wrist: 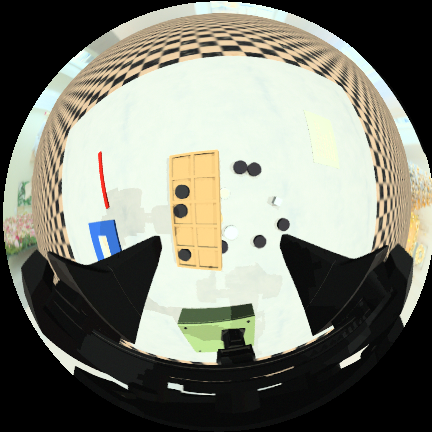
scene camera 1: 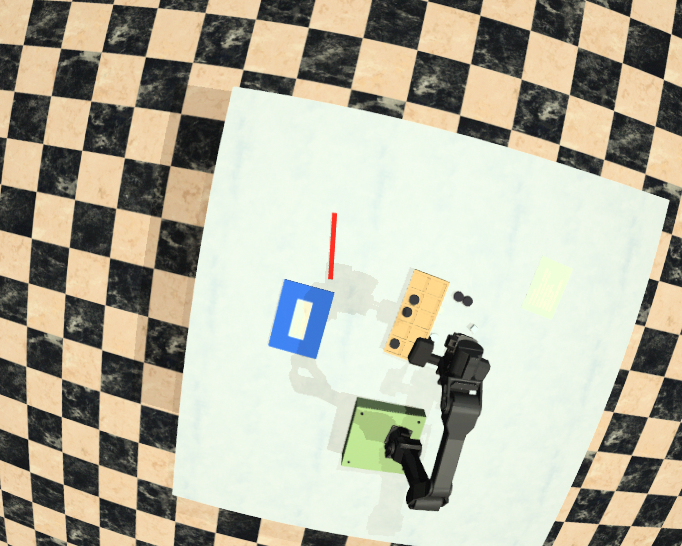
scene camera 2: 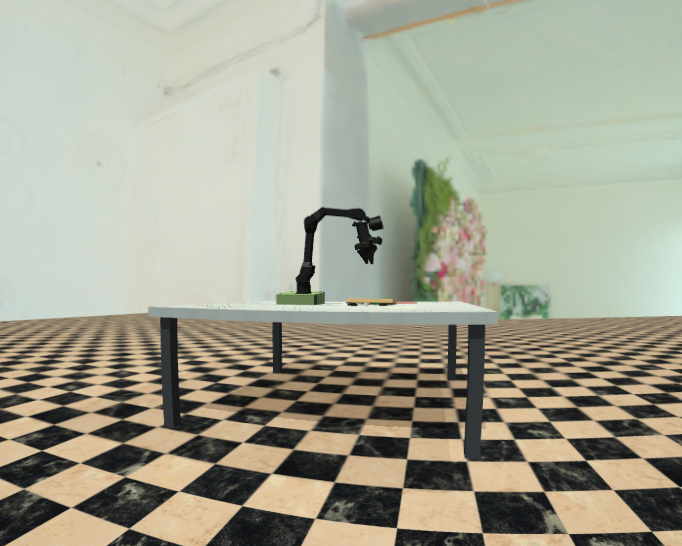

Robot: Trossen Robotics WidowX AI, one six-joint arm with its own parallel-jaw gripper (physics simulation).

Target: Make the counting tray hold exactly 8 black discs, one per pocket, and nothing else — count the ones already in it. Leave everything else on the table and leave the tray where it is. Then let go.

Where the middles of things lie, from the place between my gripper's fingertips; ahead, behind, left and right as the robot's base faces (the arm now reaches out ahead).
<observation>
The tan counting tray (scene camera 1: 431, 290) is 19 cm below my hand, 5 cm to the left of it and 1 cm behind it.
</observation>
